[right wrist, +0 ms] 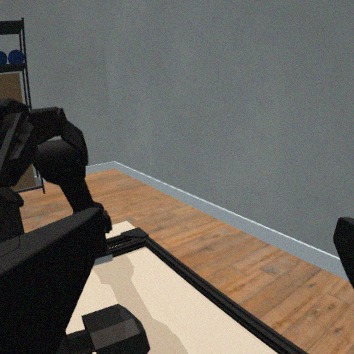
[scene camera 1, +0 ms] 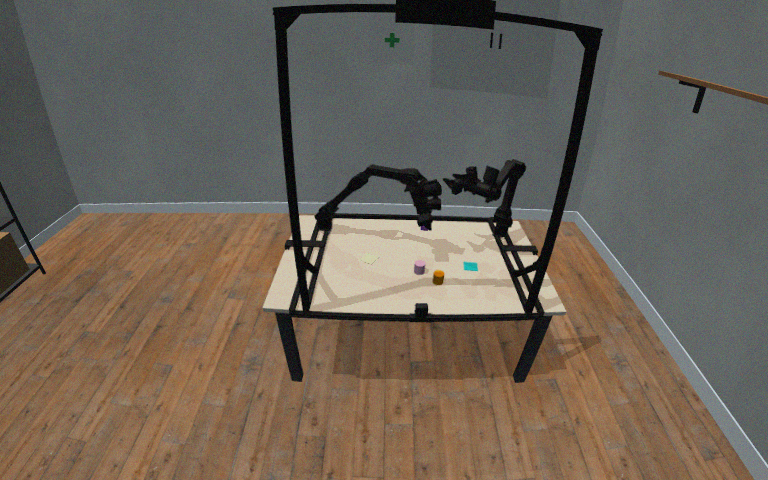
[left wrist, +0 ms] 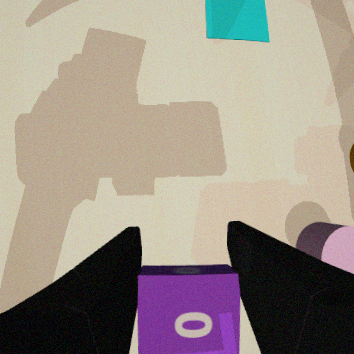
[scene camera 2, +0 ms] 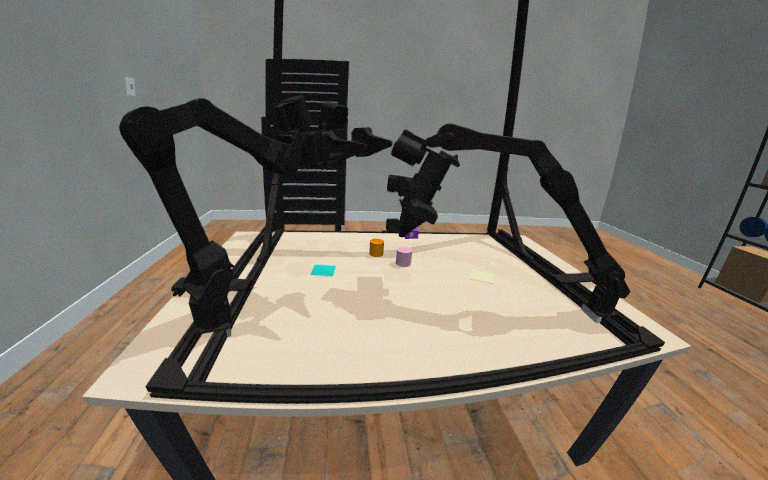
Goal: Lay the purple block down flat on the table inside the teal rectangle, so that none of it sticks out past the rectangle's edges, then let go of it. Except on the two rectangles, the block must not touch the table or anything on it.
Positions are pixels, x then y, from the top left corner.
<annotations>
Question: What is my right gripper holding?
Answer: Nothing.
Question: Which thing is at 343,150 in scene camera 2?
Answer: My right gripper.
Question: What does the pink cylinder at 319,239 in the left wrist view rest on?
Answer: The table.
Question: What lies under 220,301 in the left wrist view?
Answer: A purple block.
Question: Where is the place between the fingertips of my right gripper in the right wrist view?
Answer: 222,225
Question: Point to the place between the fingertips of my left gripper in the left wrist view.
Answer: At 183,235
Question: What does my left gripper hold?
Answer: A purple block.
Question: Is my right gripper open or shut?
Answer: Open.
</annotations>
